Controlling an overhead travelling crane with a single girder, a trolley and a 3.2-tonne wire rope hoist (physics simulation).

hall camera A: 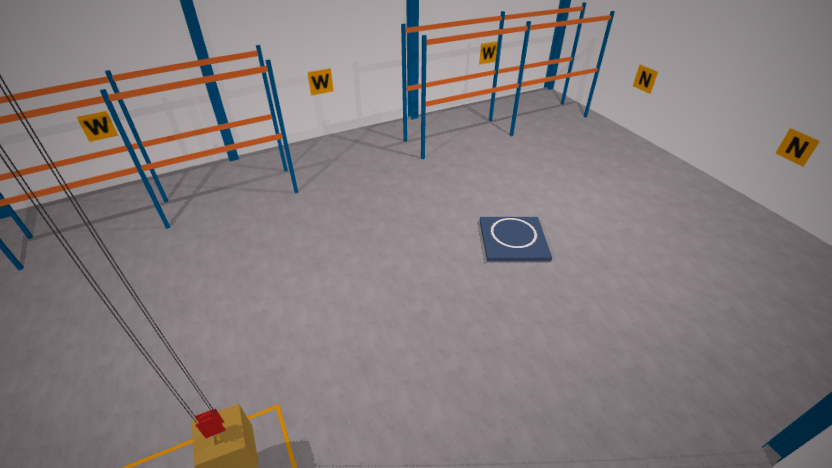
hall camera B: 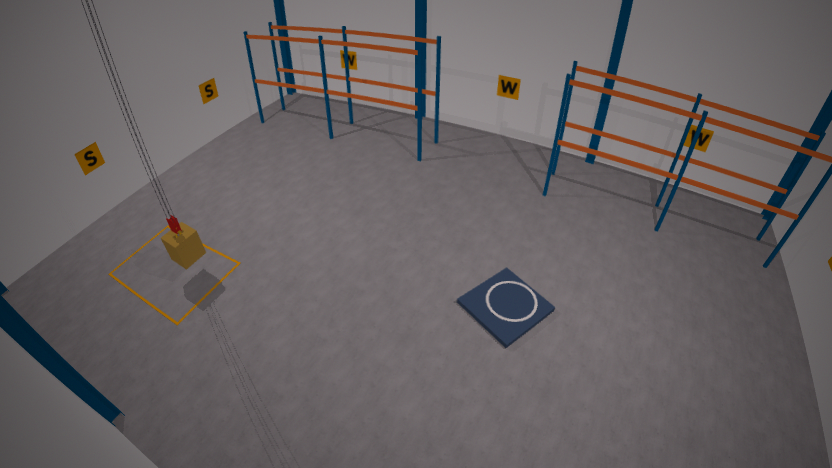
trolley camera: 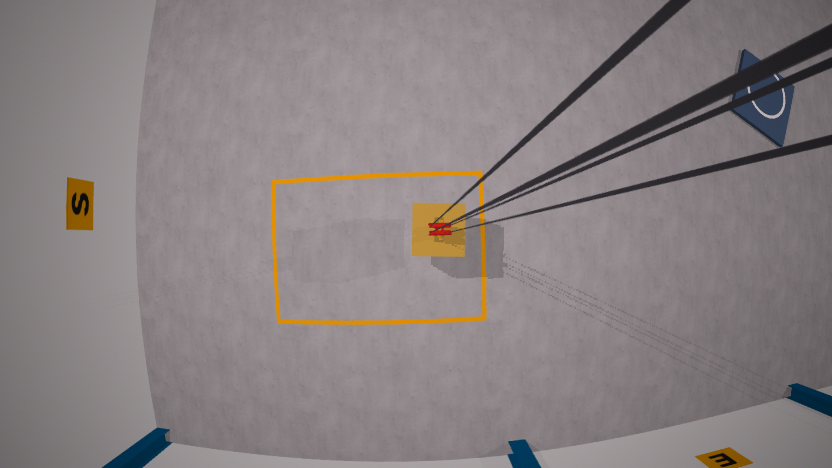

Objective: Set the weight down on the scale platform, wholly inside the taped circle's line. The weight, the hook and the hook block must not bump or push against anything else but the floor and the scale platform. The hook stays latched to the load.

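Observation:
The weight, a yellow-brown block, hangs upright above the floor, its shadow apart from it in hall camera B. The red hook block is over its top. My gripper, the hook, is shut on the weight; its latch is too small to make out. The ropes run up from the block. The scale platform is a low dark blue square, well apart from the weight. The white taped circle is on its top.
An orange floor outline lies around and below the weight. Blue and orange racks stand along the W wall. Blue columns stand at the walls. The S wall is at the left in the trolley view.

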